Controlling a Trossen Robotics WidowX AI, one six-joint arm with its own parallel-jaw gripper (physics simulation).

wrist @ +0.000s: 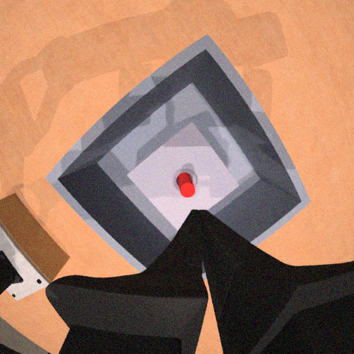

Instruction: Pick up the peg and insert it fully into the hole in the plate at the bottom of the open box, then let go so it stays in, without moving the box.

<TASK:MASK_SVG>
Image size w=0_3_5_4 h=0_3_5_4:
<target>gripper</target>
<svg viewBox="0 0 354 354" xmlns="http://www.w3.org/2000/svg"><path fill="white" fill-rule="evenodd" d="M0 343L0 354L22 354ZM45 288L48 301L65 324L67 324L67 327L70 328L58 354L195 354L208 301L208 292L202 278L202 261L223 354L354 354L354 260L320 265L289 265L283 263L254 244L251 244L251 242L244 239L244 237L240 236L228 225L225 225L225 223L206 209L191 209L168 246L155 258L155 261L140 273L114 277L66 275L53 280Z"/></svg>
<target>grey box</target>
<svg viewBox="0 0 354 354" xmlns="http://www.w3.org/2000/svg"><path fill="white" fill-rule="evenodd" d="M202 261L202 278L203 280L206 280L206 273ZM208 34L197 39L197 41L167 60L166 63L158 67L157 70L149 74L133 87L131 91L126 93L67 150L65 155L61 157L45 176L47 181L51 183L53 188L86 224L139 272L145 270L155 261L155 258L164 251L178 230L145 197L143 192L139 190L126 174L191 121L199 132L202 133L202 136L204 136L238 184L237 188L229 192L228 195L225 195L207 211L232 228L232 230L235 230L235 232L251 242L251 244L256 246L263 242L263 240L281 228L282 225L287 223L287 221L310 203L310 198L299 173L270 119L268 119L258 100L256 100L254 94L235 67Z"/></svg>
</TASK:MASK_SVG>
